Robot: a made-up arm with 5 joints.
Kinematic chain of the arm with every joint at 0, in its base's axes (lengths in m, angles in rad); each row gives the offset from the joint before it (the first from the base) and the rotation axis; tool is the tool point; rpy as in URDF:
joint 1: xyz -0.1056 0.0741 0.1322 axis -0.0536 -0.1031 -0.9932
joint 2: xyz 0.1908 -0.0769 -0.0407 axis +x
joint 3: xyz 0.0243 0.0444 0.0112 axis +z
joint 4: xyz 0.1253 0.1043 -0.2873 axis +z
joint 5: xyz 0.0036 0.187 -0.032 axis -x
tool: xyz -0.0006 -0.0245 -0.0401 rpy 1.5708 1.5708 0
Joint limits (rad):
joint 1: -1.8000..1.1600
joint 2: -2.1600..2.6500
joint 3: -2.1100..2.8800
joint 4: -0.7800..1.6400
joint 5: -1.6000..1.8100
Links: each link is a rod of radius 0.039 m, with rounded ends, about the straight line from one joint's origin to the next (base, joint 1, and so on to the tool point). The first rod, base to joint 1, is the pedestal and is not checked.
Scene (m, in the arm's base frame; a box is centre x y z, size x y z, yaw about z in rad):
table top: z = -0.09
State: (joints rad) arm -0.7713 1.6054 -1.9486 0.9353 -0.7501
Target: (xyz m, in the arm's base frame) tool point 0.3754 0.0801 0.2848
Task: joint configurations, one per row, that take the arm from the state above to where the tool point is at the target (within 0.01 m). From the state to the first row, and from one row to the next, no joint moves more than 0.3 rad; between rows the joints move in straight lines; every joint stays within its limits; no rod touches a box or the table.
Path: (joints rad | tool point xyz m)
1: -0.5163 1.6774 -1.9204 0.9567 -0.7614 | 0.1369 0.5266 0.1219
2: -0.2613 1.7495 -1.8921 0.9780 -0.7727 | 0.2443 0.4453 0.1589
3: -0.0062 1.8215 -1.8639 0.9994 -0.7840 | 0.3241 0.3375 0.1990
4: 0.2488 1.8936 -1.8356 1.0207 -0.7953 | 0.3692 0.2121 0.2413
5: 0.5038 1.9656 -1.8074 1.0421 -0.8066 | 0.3754 0.0801 0.2848

